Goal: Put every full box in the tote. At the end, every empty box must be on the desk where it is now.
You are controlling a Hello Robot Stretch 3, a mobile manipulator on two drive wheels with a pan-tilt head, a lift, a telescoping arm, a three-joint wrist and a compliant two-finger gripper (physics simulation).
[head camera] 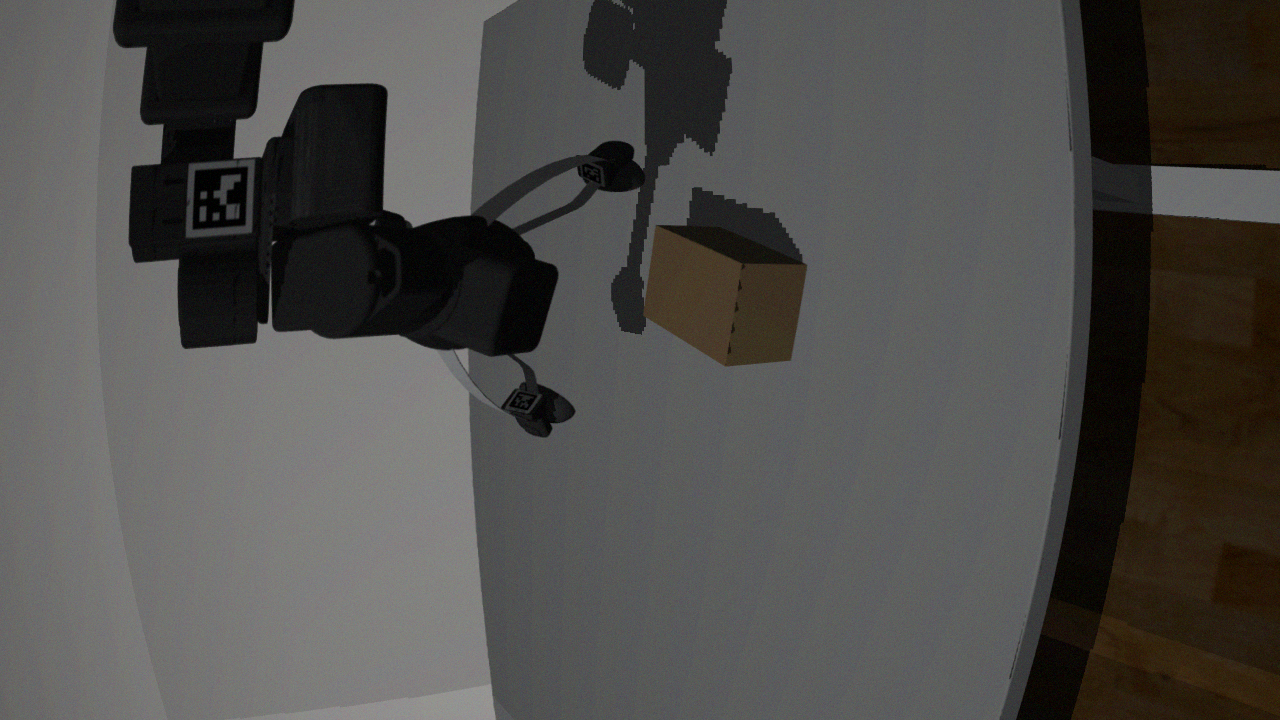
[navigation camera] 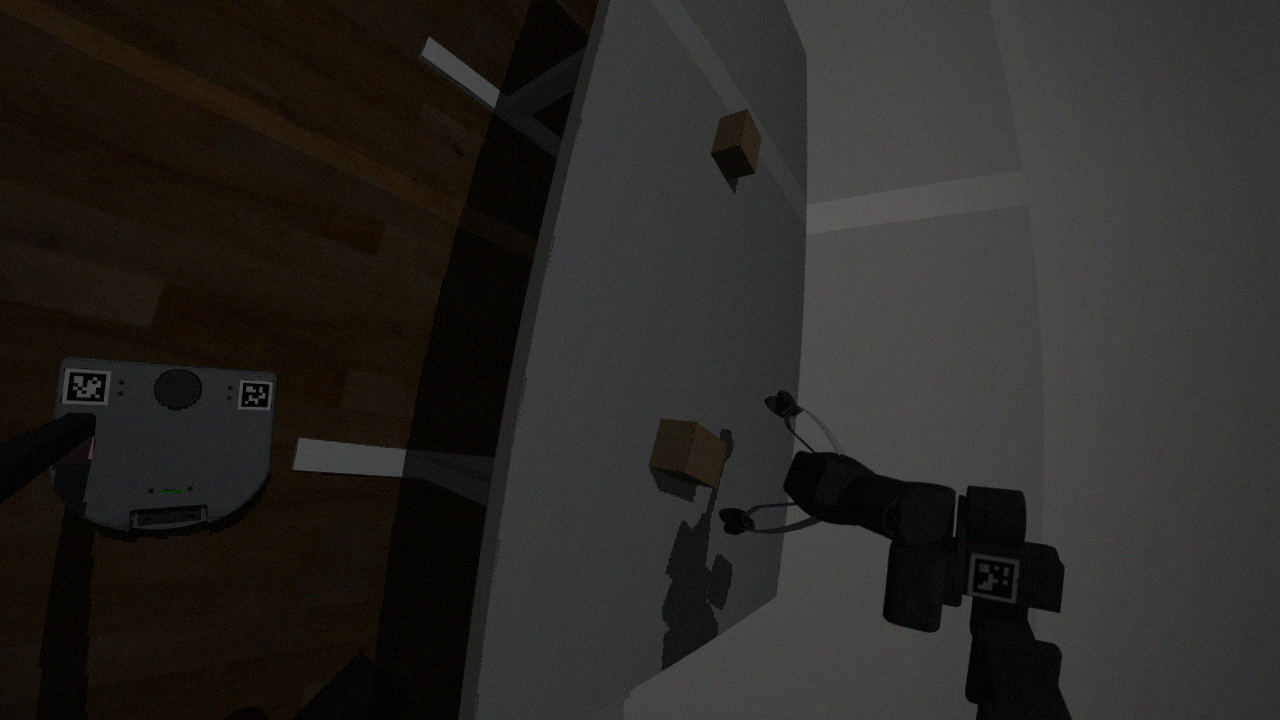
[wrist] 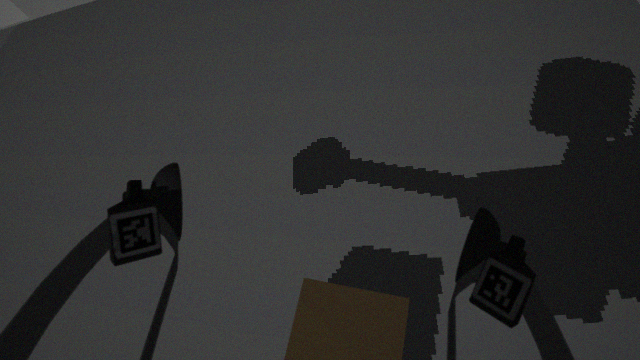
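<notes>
A brown closed box [head camera: 717, 295] [navigation camera: 687, 452] [wrist: 348, 322] stands on the grey desk [head camera: 850, 537] [navigation camera: 595, 340] [wrist: 240, 110]. A second brown box [navigation camera: 736, 145] stands farther along the desk in the navigation view. Whether either box is full or empty cannot be seen. My gripper [head camera: 580, 288] [navigation camera: 759, 462] [wrist: 323, 212] is open, its fingers wide apart with no object between them. It hangs above the desk on the wall side of the nearer box. In the wrist view, part of this box shows at the bottom edge, below the fingertips. The tote does not show in these views.
A pale wall [head camera: 295, 537] [navigation camera: 913, 358] lies behind the desk. My wheeled base [navigation camera: 170, 438] stands on the wooden floor [navigation camera: 295, 223] [head camera: 1199, 447], off the desk's other long edge. White desk legs [navigation camera: 349, 456] [head camera: 1208, 192] stick out near that edge. Arm shadows fall beside the nearer box.
</notes>
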